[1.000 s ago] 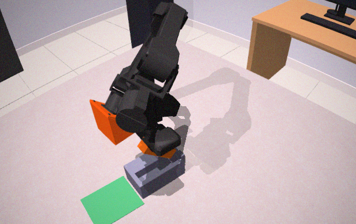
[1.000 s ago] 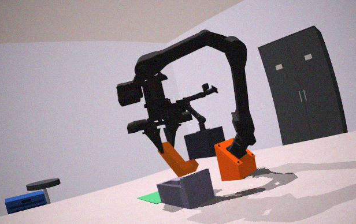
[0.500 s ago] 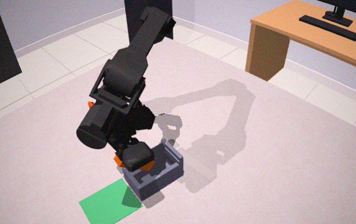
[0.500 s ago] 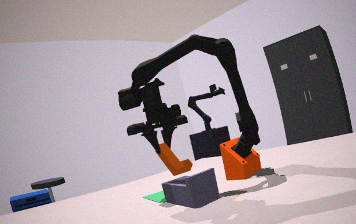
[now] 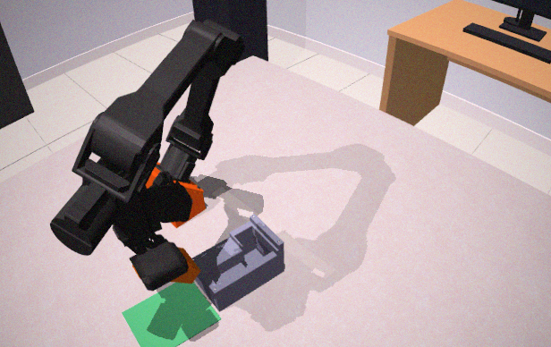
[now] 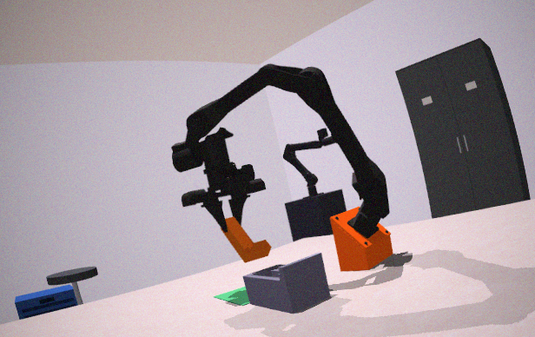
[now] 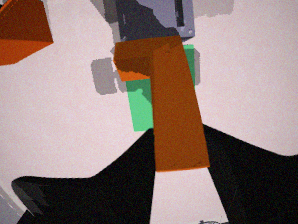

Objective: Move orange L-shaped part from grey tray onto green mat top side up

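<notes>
Now: gripper tip 1 cm to the left of the green mat and 17 cm above it. Also, from my gripper tip: orange L-shaped part (1 cm behind, 3 cm to the left, 3 cm below).
</notes>
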